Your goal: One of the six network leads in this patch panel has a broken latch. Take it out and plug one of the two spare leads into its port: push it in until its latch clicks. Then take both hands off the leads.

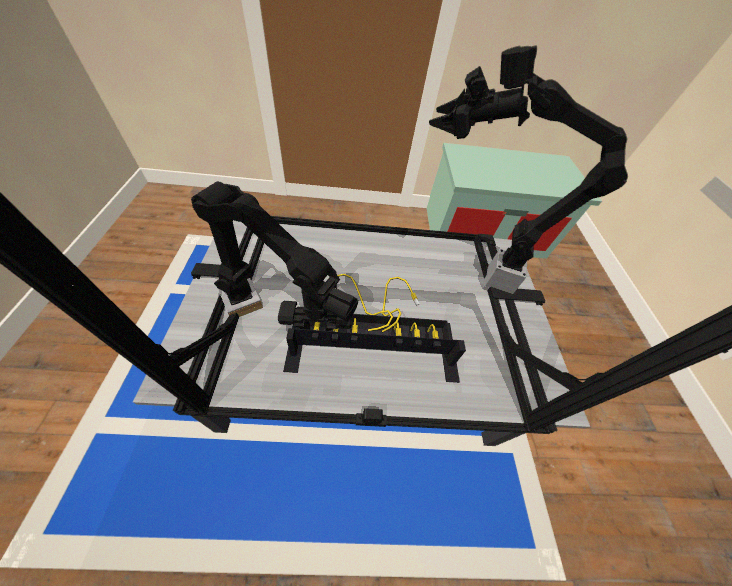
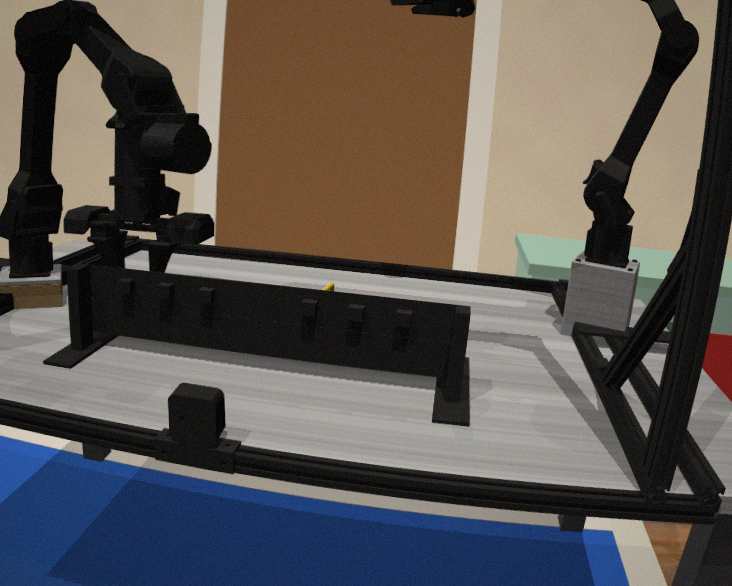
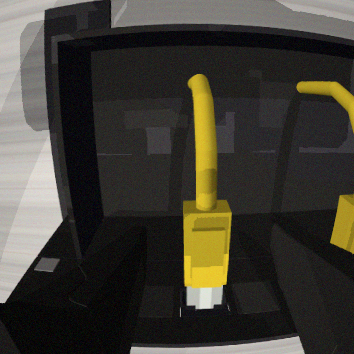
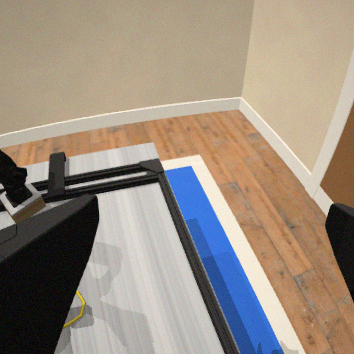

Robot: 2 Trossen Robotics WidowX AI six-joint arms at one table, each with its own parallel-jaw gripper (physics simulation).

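Frame: origin at the left arm's base, x back, y right, z up, level; millimetres.
Where they show: left gripper, fingertip midpoint: [image 2: 138, 291] [image 3: 209, 236]; right gripper, fingertip midpoint: [image 1: 432, 116] [image 2: 401, 7] [image 4: 219, 212]; left arm's base, origin of the base link: [image 1: 239, 294] [image 2: 30, 272] [image 4: 18, 195]; right arm's base, origin of the base link: [image 1: 512, 262] [image 2: 607, 261].
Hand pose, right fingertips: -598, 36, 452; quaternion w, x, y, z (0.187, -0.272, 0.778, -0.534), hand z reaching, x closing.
Things, the pixels of their top centre, and the offset from my right fingertips, as dx, dy, dz. "spot": a spot on its surface instead. Level surfaces: height alone.
- black patch panel, middle of its top: [image 2: 264, 278] [image 1: 377, 327] +304, +299, -387
- second lead, surface spot: [image 3: 345, 222] spot: +403, +227, -407
- spare lead's clear plug, surface spot: [image 1: 416, 301] spot: +87, +231, -488
- table, its level: dz -496
- small black block, surface spot: [image 2: 196, 412] [image 1: 374, 420] spot: +424, +491, -457
The black patch panel [image 1: 378, 343] [image 2: 262, 323] [image 3: 77, 150] stands on the table with several yellow leads in its ports. The leftmost lead [image 1: 316, 327] [image 3: 206, 250] stands upright, its clear plug end in the port; I cannot tell its latch's state. My left gripper [image 2: 135, 263] is part open, its fingers pointing down on either side of that lead with gaps to it. The second lead [image 3: 345, 222] shows beyond the right-hand finger. My right gripper [image 1: 434, 116] [image 4: 219, 212] is open and empty, high above the table. A spare lead's clear plug [image 1: 416, 301] lies behind the panel.
Loose yellow cable [image 1: 398, 279] [image 4: 82, 305] loops on the table [image 1: 256, 378] behind the panel; part of the spare leads is hidden by my left arm. A black frame rail [image 1: 293, 414] [image 2: 366, 476] runs along the front edge, with a small black block [image 1: 371, 416] [image 2: 196, 412] on it.
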